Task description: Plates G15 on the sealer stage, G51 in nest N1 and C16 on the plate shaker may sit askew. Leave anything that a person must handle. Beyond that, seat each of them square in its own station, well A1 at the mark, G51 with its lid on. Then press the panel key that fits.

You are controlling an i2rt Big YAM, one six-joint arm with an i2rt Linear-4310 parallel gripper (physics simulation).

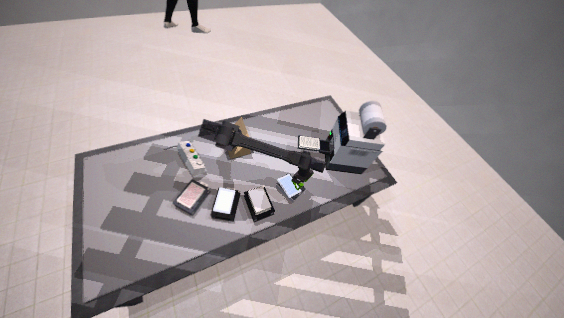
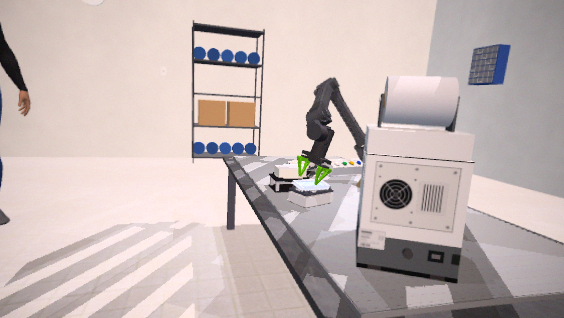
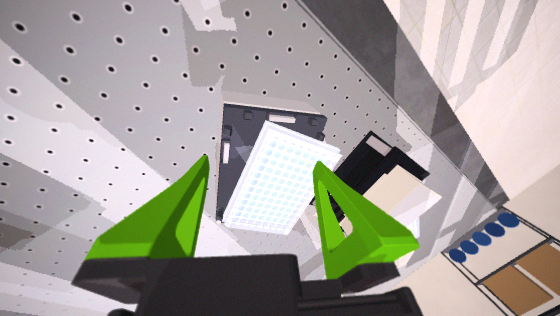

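A clear plate with pale blue wells lies askew on the dark top of a white-sided station, apparently the plate shaker. My gripper is open and empty above this plate, one fingertip over its right edge, the other left of it. Another plate is on the stage of the sealer. Three nests hold a pinkish plate, a bright white one and a beige-topped one. Labels and A1 marks are unreadable.
The key panel has blue, yellow, green and white keys. A brown cardboard piece is beside the arm's base. The sealer carries a large white roll. A person stands away from the table.
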